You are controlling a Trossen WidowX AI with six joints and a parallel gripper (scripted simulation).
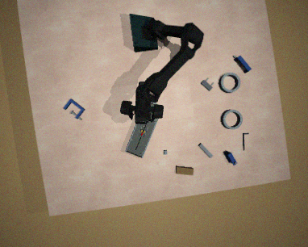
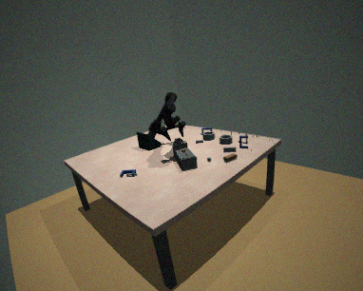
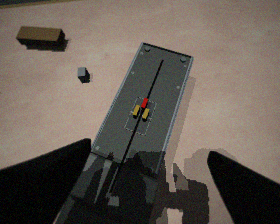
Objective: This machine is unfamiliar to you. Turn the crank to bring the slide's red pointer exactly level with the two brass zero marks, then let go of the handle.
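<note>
Right now the dark handle is 10 cm behind my gripper tip, 9 cm to the left of it and 9 cm below it. From my gripper tip the other things lie so: small grey cube: 18 cm ahead, 14 cm below, 10 cm to the left; then red pointer: 7 cm below, 7 cm ahead, 1 cm to the right; then brown block: 28 cm ahead, 18 cm to the left, 14 cm below.
</note>
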